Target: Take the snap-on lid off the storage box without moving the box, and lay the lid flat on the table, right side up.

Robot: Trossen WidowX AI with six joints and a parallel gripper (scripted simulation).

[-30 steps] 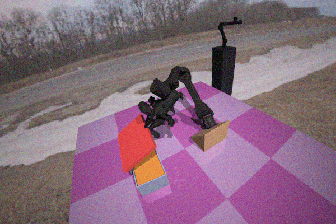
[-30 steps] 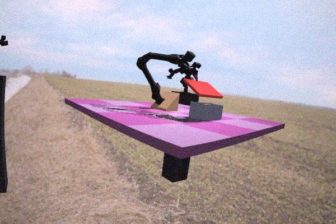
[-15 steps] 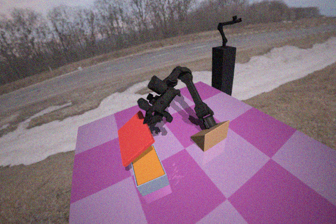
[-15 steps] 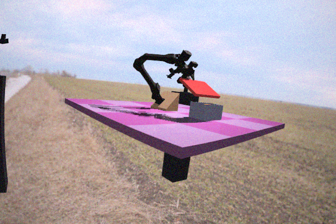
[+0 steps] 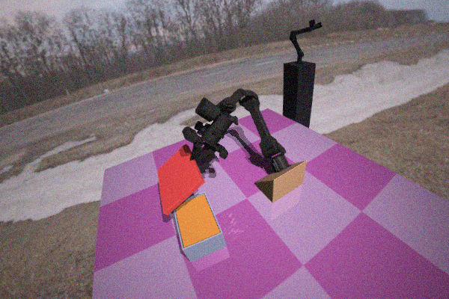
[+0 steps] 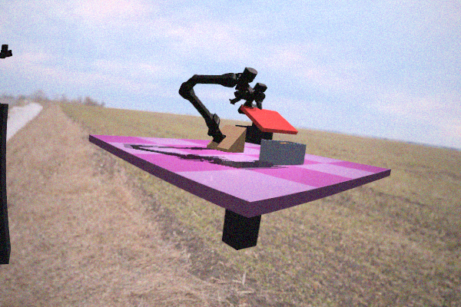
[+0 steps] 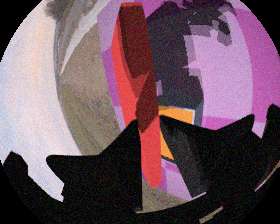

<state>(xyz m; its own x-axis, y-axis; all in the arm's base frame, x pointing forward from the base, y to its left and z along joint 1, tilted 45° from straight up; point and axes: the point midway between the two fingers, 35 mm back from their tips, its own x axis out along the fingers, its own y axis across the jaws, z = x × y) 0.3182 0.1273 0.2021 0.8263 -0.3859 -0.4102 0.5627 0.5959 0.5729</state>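
My gripper tip is now 70 mm short of the red lid and 40 mm above it. From my gripper tip the other things lie so: grey storage box: 60 mm ahead, 130 mm to the left, 180 mm below.
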